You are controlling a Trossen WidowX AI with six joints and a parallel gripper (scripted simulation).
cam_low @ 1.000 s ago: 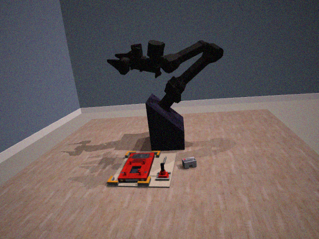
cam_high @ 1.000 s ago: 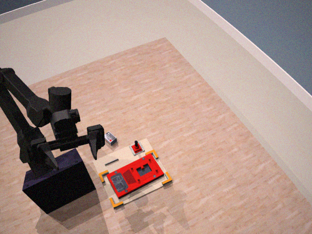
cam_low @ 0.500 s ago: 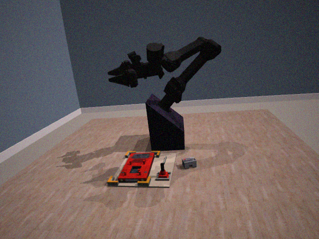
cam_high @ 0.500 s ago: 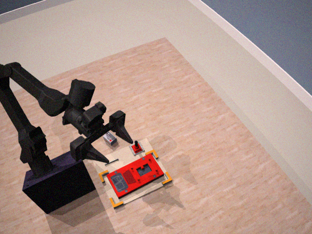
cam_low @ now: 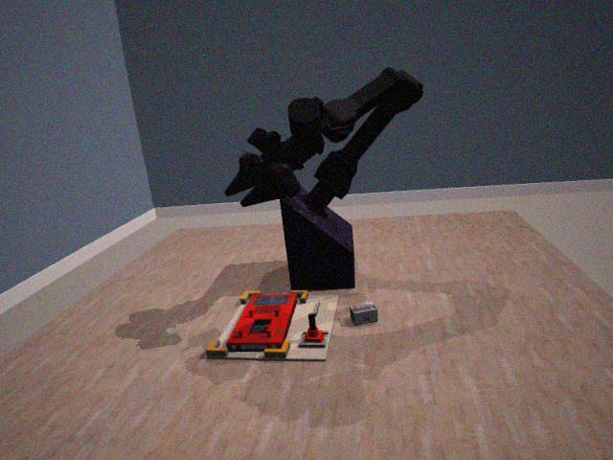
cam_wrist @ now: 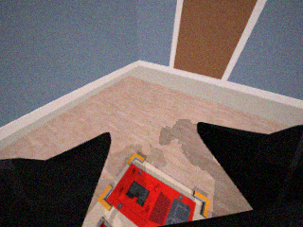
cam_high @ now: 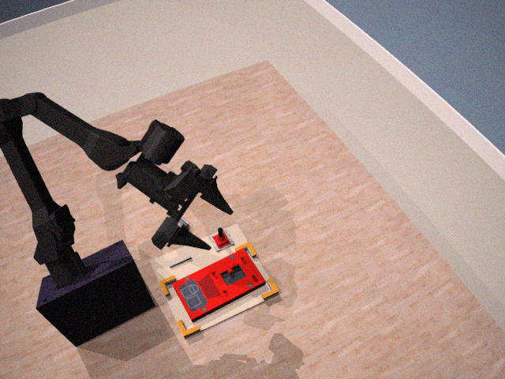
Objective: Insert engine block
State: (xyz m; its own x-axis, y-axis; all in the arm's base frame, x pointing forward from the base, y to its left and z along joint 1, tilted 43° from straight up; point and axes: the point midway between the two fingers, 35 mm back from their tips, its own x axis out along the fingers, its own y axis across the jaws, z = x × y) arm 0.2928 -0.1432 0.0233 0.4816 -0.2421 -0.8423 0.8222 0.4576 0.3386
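Right now the engine block is 27 cm below my gripper tip, 23 cm to the left of it and 2 cm behind it.
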